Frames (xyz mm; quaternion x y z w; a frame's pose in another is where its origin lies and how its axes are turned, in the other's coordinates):
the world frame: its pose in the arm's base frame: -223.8 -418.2 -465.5 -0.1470 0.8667 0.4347 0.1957
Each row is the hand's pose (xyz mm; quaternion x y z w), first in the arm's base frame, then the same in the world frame.
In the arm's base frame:
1: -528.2 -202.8 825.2 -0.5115 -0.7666 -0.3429 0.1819
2: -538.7 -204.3 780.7 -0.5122 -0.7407 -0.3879 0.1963
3: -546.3 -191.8 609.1 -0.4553 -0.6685 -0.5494 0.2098
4: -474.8 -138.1 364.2 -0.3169 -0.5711 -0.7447 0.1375
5: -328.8 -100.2 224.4 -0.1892 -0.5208 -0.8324 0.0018
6: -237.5 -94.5 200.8 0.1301 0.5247 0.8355 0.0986
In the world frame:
1: -353.1 1152.3 -593.7 0.1094 0.0349 0.7022 0.7027
2: -322.9 1124.9 -572.9 0.0572 0.0354 0.7140 0.6969
3: -237.2 1016.0 -470.8 -0.1273 0.0340 0.6916 0.7102
4: -190.3 846.2 -278.5 -0.3554 -0.0163 0.5641 0.7452
5: -256.7 708.8 -140.6 -0.4583 -0.1011 0.4042 0.7851
6: -326.5 656.9 -103.8 -0.4561 -0.1621 0.3105 0.8181

